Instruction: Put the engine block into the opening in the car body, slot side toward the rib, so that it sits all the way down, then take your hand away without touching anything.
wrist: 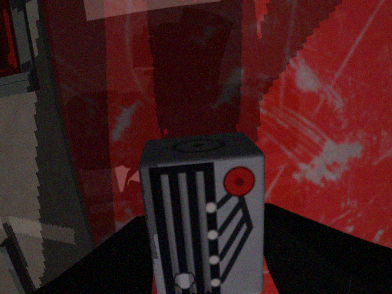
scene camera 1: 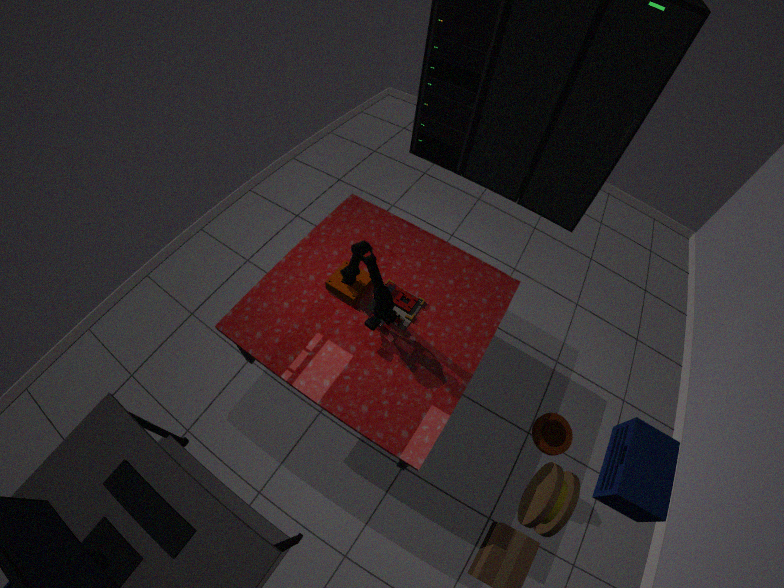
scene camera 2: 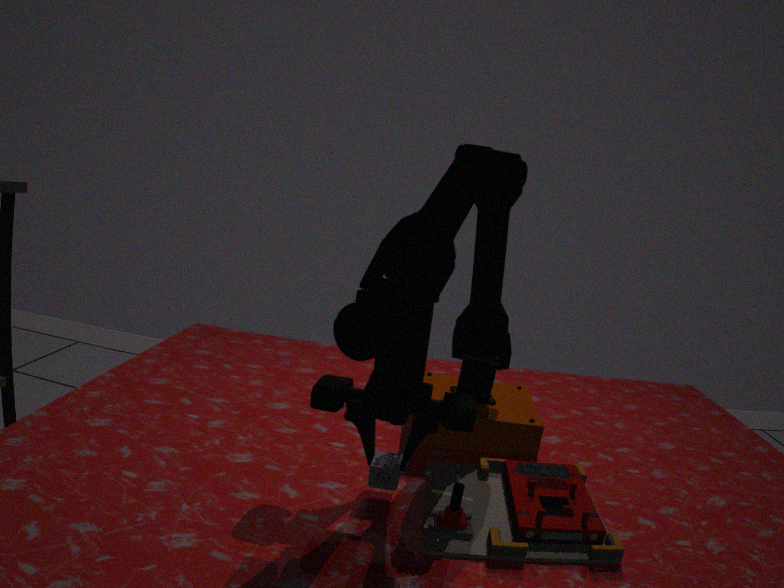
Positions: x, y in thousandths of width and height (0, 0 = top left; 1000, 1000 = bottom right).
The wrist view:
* my gripper: 522, 760
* engine block: 519, 668, held by my gripper
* grey base plate: 134, 794
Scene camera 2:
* my gripper: 493, 795
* engine block: 490, 802
